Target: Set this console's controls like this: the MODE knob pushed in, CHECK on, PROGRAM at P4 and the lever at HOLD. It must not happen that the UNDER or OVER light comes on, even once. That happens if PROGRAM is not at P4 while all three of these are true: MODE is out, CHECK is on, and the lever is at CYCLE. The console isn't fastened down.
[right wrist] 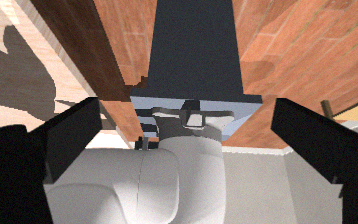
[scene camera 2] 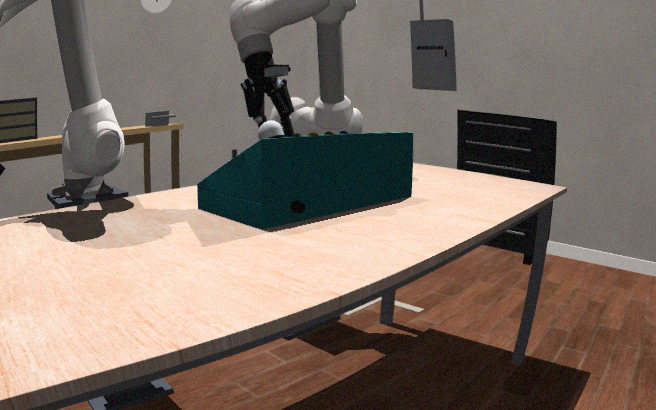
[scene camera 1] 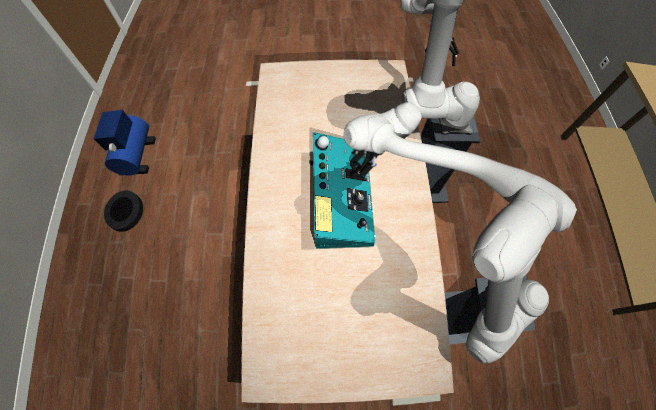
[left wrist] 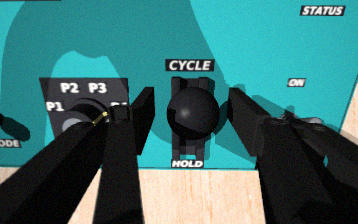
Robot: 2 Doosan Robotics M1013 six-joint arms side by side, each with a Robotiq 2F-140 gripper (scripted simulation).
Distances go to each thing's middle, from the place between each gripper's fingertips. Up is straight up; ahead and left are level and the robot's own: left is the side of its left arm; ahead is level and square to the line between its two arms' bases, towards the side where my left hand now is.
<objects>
Right now my left hand is 5 cm above the lever [left wrist: 193, 113].
Now: the lever 600 mm ahead of my right hand, 650 mm to the left of it and 10 mm above it.
</objects>
